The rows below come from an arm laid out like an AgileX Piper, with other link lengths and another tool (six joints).
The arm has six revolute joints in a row. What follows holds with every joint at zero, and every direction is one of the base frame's. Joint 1 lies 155 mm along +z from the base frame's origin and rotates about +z. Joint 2 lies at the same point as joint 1 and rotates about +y. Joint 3 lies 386.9 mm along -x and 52.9 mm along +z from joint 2 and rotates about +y. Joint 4 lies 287.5 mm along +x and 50.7 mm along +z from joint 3 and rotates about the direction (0.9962, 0, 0.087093). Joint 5 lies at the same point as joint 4 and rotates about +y. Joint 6 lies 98.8 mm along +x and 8.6 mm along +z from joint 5 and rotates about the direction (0.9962, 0, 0.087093). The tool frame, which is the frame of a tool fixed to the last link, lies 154.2 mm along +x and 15 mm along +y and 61.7 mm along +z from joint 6; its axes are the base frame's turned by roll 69.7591, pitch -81.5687 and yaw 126.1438 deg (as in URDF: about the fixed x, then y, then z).
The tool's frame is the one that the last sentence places.
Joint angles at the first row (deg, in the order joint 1, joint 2, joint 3, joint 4, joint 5, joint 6):
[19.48, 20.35, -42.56, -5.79, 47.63, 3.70]
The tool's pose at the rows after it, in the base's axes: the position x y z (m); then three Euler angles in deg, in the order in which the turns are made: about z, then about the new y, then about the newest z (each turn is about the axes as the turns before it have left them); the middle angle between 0 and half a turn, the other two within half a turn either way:
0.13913, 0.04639, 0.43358, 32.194, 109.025, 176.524
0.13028, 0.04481, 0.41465, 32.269, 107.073, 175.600
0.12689, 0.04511, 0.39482, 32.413, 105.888, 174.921
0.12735, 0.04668, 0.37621, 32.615, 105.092, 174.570
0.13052, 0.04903, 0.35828, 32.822, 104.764, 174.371
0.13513, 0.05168, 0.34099, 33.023, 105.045, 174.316
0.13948, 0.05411, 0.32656, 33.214, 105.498, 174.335
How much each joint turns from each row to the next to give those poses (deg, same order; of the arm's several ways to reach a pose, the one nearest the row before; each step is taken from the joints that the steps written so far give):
[0.00, -5.27, 4.66, 0.09, -2.35, -0.41]
[-0.01, -4.34, 4.55, 0.09, -2.35, -0.42]
[0.01, -3.24, 4.31, 0.08, -2.40, -0.35]
[-0.01, -2.25, 4.00, 0.10, -2.61, -0.14]
[0.01, -1.38, 3.71, 0.04, -2.72, -0.04]
[0.00, -0.56, 3.25, -0.02, -2.45, -0.02]
[-0.01, -0.08, 2.62, -0.01, -2.09, -0.02]

